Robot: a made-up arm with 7 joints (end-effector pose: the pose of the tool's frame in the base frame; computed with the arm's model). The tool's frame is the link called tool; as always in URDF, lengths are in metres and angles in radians. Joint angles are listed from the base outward.
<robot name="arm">
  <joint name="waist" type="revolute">
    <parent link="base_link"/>
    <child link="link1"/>
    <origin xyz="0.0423 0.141 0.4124"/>
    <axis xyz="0 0 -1"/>
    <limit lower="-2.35" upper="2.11"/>
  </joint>
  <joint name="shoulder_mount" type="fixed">
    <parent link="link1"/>
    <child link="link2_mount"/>
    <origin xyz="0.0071 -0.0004 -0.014"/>
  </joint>
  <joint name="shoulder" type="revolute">
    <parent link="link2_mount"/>
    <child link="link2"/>
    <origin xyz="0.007 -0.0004 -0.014"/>
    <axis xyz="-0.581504 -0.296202 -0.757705"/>
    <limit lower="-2.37" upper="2"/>
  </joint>
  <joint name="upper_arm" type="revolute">
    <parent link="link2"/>
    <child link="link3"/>
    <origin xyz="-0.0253 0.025 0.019"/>
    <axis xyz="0 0 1"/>
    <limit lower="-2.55" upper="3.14"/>
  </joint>
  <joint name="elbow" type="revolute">
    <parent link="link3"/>
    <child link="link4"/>
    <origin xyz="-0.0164 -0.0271 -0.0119"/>
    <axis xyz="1 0 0"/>
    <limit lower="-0.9" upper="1"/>
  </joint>
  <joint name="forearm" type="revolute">
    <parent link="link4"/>
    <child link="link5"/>
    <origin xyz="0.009 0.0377 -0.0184"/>
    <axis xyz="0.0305 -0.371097 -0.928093"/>
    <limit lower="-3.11" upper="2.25"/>
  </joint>
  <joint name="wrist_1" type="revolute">
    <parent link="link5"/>
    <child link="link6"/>
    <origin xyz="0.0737 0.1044 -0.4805"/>
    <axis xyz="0 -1 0"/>
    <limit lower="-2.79" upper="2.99"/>
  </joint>
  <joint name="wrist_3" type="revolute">
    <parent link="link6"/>
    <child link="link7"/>
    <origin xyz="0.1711 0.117 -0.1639"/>
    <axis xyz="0 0 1"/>
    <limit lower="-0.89" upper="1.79"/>
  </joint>
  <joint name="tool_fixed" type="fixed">
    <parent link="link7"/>
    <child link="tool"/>
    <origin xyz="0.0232 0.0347 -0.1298" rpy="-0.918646 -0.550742 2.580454"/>
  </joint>
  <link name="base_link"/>
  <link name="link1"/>
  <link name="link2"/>
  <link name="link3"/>
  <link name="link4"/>
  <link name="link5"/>
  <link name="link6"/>
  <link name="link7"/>
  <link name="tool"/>
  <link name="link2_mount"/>
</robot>
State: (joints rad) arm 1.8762 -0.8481 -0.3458 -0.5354 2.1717 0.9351 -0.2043
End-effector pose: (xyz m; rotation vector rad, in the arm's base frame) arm -0.6178 0.0353 0.2476 -1.6984 1.3113 -0.4119
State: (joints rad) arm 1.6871 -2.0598 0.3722 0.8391 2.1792 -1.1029 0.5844
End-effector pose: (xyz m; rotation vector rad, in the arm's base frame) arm 0.5077 0.7349 0.5826 1.5118 -2.1462 -1.0123
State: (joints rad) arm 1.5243 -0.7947 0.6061 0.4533 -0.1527 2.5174 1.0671
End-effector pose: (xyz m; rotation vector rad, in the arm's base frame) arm 0.1847 0.4294 0.5425 2.7852 0.5083 -1.2829
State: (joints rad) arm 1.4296 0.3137 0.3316 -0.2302 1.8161 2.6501 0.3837
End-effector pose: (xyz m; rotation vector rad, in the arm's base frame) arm 0.0354 -0.1298 0.4440 0.9242 -2.8472 -0.7292
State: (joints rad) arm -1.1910 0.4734 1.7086 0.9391 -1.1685 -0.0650 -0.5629
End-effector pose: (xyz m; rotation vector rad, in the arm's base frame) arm -0.0001 -0.6574 0.0683 -1.6317 -0.7653 -0.8031
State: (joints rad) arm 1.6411 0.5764 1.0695 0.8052 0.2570 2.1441 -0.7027
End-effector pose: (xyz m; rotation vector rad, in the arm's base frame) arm 0.4011 0.0331 0.3235 -2.7823 -0.8388 0.2126
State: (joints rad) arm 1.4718 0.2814 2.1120 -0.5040 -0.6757 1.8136 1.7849
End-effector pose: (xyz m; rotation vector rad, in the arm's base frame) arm -0.0287 0.2587 -0.1168 0.1216 -0.2669 -1.0554
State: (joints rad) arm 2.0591 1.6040 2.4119 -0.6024 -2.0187 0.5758 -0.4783
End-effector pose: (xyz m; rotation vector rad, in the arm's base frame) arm -0.6266 0.4408 0.6422 2.0106 -1.0034 0.8054
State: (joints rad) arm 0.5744 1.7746 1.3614 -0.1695 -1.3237 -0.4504 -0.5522
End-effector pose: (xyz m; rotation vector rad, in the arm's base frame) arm -0.7903 -0.0302 0.1872 1.0065 0.7870 1.1516
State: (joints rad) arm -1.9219 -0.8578 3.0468 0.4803 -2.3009 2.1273 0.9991
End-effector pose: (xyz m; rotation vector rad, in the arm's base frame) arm -0.2975 0.3005 0.2711 0.1718 1.3801 -1.0030
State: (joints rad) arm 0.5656 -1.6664 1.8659 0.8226 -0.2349 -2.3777 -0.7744
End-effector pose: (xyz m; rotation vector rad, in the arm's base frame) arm -0.0196 -0.1107 -0.1066 0.3800 -0.8656 -1.8513
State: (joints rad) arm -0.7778 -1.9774 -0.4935 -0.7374 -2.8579 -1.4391 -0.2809
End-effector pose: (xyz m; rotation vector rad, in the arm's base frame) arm 0.4954 0.3594 -0.2165 0.8204 -1.1465 0.1037
